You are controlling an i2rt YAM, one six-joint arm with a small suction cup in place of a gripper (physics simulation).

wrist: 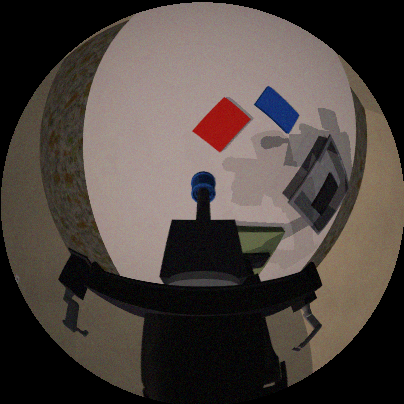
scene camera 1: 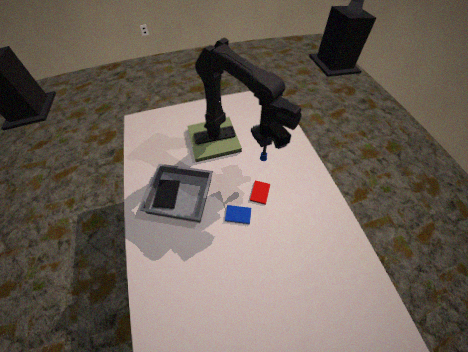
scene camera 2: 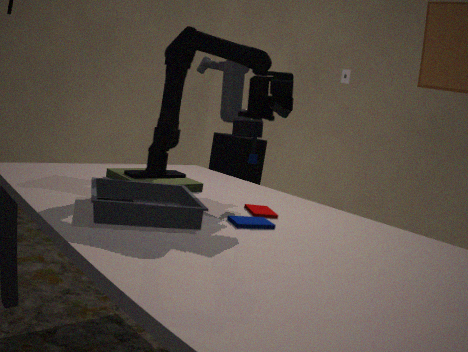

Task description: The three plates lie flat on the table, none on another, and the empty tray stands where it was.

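Seen in the pictures: hand, tool point: (wrist: pixel 202 182) (scene camera 1: pixel 263 158) (scene camera 2: pixel 252 163); arm's base, link origin: (scene camera 1: pixel 214 135) (scene camera 2: pixel 155 175).
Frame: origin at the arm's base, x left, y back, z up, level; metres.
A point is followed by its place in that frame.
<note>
A red plate (scene camera 1: pixel 260 192) @[z -0.018, x 0.124, y -0.349 m] (scene camera 2: pixel 261 211) @[z -0.018, x 0.109, y -0.361 m] (wrist: pixel 222 124) @[z -0.018, x 0.123, y -0.343 m] and a blue plate (scene camera 1: pixel 238 214) @[z -0.017, x 0.008, y -0.422 m] (scene camera 2: pixel 251 222) @[z -0.017, x -0.007, y -0.433 m] (wrist: pixel 277 110) @[z -0.017, x 0.012, y -0.413 m] lie flat on the table (scene camera 1: pixel 250 290) @[z -0.028, x -0.025, y -0.701 m] (scene camera 2: pixel 310 285) @[z -0.028, x -0.156, y -0.716 m] (wrist: pixel 150 90) @[z -0.028, x 0.277, y -0.409 m], near each other and apart. A black plate (scene camera 1: pixel 166 194) @[z -0.015, x -0.264, y -0.262 m] (wrist: pixel 325 194) @[z -0.015, x -0.254, y -0.257 m] lies inside the grey tray (scene camera 1: pixel 190 195) @[z -0.025, x -0.166, y -0.286 m] (scene camera 2: pixel 147 216) @[z -0.005, x -0.255, y -0.368 m] (wrist: pixel 306 165) @[z -0.008, x -0.102, y -0.315 m], toward the tray's side at the table's left edge in scene camera 1. My suction cup (scene camera 1: pixel 263 157) (scene camera 2: pixel 253 159) (wrist: pixel 203 186) is open, with nothing on it. It hangs above the table, on the arm's side of the red plate.
The arm's base stands on a green block (scene camera 1: pixel 220 150) @[z -0.001, x 0.008, y -0.098 m] (scene camera 2: pixel 194 186) @[z -0.009, x 0.073, y -0.112 m] (wrist: pixel 262 239) @[z -0.002, x -0.046, y -0.088 m] behind the tray. Dark pedestals (scene camera 1: pixel 346 42) (scene camera 1: pixel 17 90) stand on the floor beyond the table. The arm's shadow falls across the tray and the table around it.
</note>
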